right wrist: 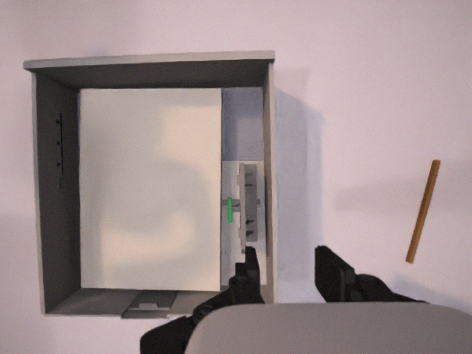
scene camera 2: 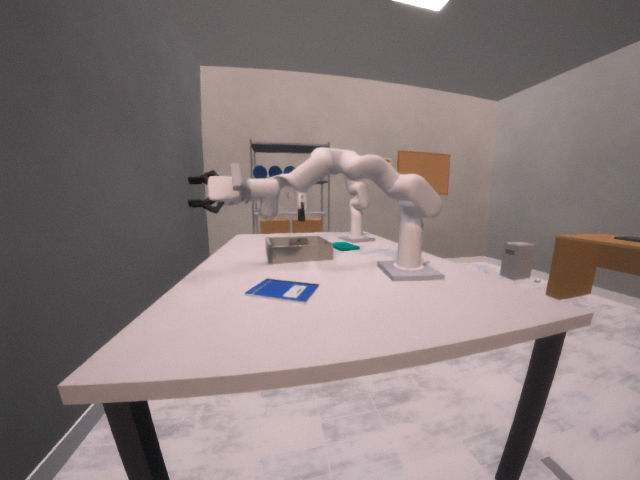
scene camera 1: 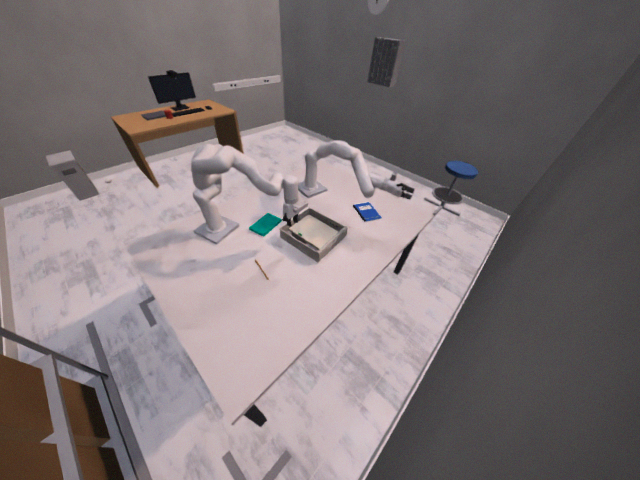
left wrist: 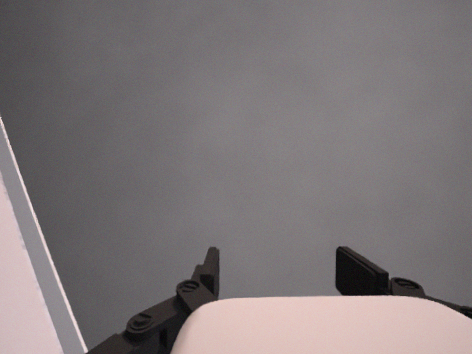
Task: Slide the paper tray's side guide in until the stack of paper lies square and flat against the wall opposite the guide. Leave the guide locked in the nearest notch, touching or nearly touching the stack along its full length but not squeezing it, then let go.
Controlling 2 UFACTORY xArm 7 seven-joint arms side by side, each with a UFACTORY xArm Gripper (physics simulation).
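Places are measured from the left arm's base along level axes (x ahead, y left, z up), in metres.
Where they show: left gripper, fingertip midpoint: (scene camera 2: 188,191) (scene camera 1: 412,194) (left wrist: 277,267); right gripper, fingertip midpoint: (right wrist: 284,265) (scene camera 2: 301,221) (scene camera 1: 292,223); left arm's base, origin of the base link: (scene camera 2: 408,267) (scene camera 1: 310,186); right arm's base, origin of the base link: (scene camera 2: 356,237) (scene camera 1: 216,227).
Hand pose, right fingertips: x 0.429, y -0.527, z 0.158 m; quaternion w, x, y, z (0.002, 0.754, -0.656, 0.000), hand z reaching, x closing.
Each offset is from my right fingertips to the centre of the thing.
The grey paper tray {dx +0.033, dy +0.146, dz -0.134 m} (scene camera 1: 333,244) (scene camera 2: 305,253) (right wrist: 150,57) holds a cream paper stack {dx +0.023, dy +0.169, dz -0.151 m} (scene camera 1: 319,231) (right wrist: 150,190). In the right wrist view the stack looks square, at or very near the left wall. The ribbed grey side guide {dx +0.018, dy +0.040, dz -0.137 m} (right wrist: 242,205) stands near the right wall, with a gap between it and the stack; its green tab {dx +0.017, dy +0.047, dz -0.106 m} (right wrist: 230,210) (scene camera 1: 300,234) points toward the stack. My right gripper (scene camera 1: 291,221) (scene camera 2: 301,214) (right wrist: 284,265) is partly open and empty, pointing down above the tray's guide side. My left gripper (scene camera 1: 407,191) (scene camera 2: 193,191) (left wrist: 277,267) is open and empty, away from the tray.
A teal book {dx -0.274, dy -0.030, dz -0.172 m} (scene camera 1: 265,224) (scene camera 2: 345,246) lies beside the tray near the right arm's base. A blue notebook {dx +0.094, dy +0.656, dz -0.177 m} (scene camera 1: 367,211) (scene camera 2: 282,290) lies on the tray's other side. A brown stick {dx +0.041, dy -0.268, dz -0.177 m} (scene camera 1: 262,269) (right wrist: 423,212) lies on the table. The left gripper is near the table's edge.
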